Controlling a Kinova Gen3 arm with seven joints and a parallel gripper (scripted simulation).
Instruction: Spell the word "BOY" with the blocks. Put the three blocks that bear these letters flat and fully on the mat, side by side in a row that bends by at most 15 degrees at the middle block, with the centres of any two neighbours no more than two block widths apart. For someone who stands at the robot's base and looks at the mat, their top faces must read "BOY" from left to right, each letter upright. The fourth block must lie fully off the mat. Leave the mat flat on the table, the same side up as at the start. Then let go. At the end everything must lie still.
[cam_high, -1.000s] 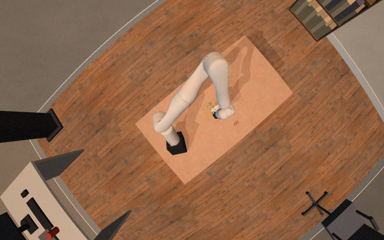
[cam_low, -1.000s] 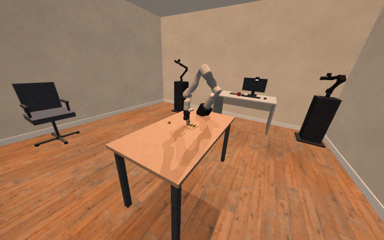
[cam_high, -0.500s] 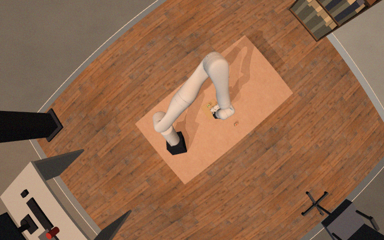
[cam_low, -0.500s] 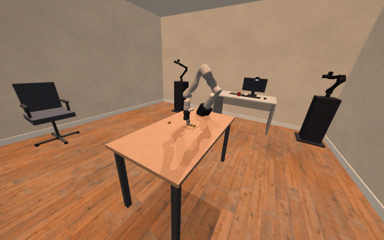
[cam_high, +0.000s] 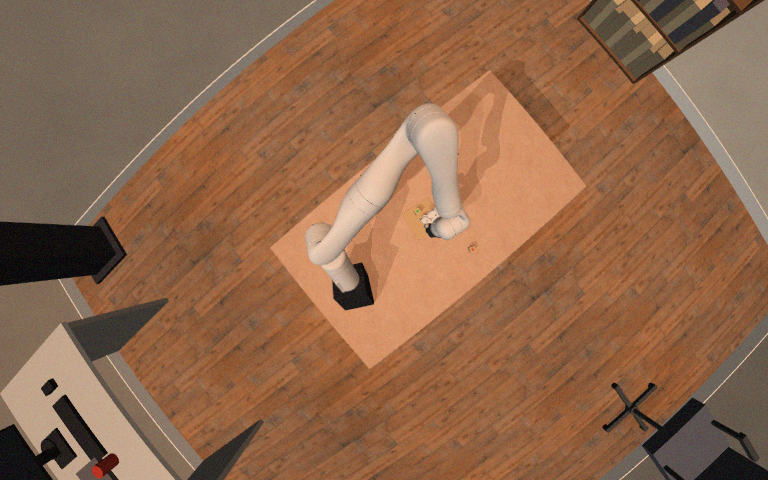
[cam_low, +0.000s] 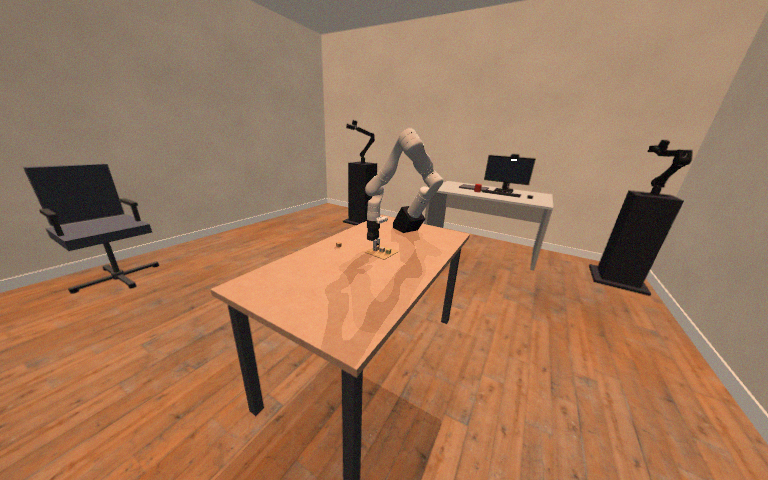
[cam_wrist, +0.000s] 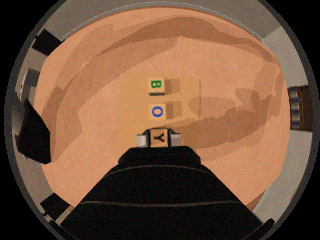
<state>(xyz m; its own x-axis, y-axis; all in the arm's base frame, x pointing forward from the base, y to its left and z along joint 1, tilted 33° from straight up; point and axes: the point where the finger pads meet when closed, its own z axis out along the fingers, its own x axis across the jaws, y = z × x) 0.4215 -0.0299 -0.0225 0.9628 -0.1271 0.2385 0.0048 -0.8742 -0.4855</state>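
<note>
The mat is 4 cm to the left of my hand and 2 cm below it.
</note>
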